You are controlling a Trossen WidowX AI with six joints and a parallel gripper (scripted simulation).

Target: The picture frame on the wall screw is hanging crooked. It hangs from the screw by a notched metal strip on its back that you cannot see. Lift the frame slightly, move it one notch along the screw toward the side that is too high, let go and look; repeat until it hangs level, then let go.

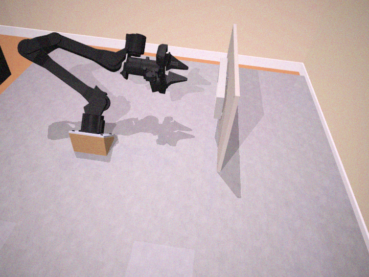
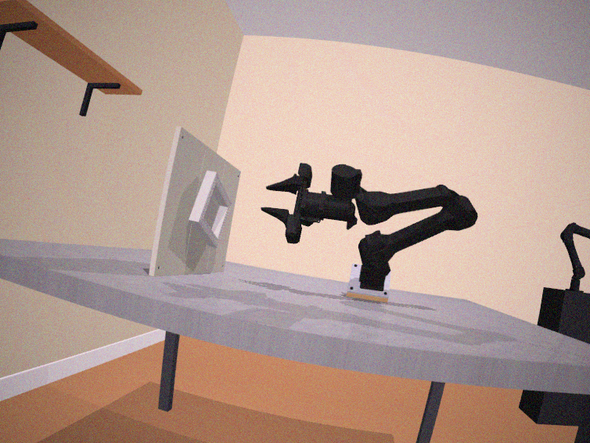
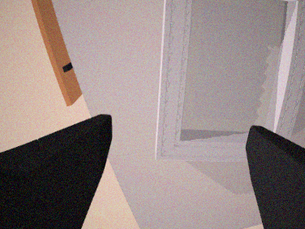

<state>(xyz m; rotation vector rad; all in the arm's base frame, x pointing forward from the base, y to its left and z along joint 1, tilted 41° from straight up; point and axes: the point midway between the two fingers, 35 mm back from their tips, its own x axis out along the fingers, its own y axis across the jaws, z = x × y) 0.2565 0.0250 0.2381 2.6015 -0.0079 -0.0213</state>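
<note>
Now: gripper tip 13 cm short of the pale picture frame, 1 cm to the right of it and 5 cm above it. From my gripper tip the other things lie so: cream wall board: 14 cm ahead, 6 cm below.
</note>
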